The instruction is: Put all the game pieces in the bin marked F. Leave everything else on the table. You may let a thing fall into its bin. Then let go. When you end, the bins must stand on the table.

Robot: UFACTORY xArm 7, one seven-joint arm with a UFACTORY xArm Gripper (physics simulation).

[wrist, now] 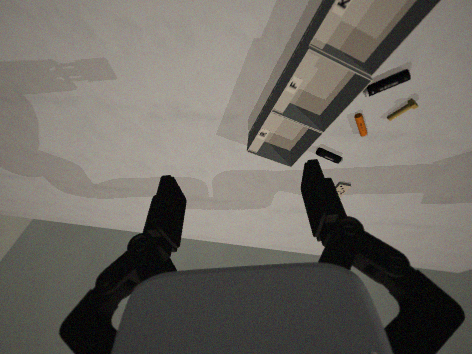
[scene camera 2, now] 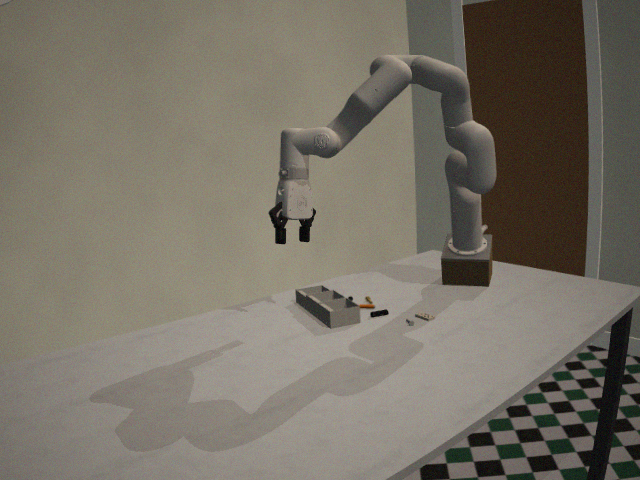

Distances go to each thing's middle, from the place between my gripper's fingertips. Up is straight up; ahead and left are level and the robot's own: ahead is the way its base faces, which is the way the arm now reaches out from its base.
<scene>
My hand is 18 cm above the grey three-part tray [scene camera 2: 334, 310], 8 cm past it and 2 cm to the right of it.
</scene>
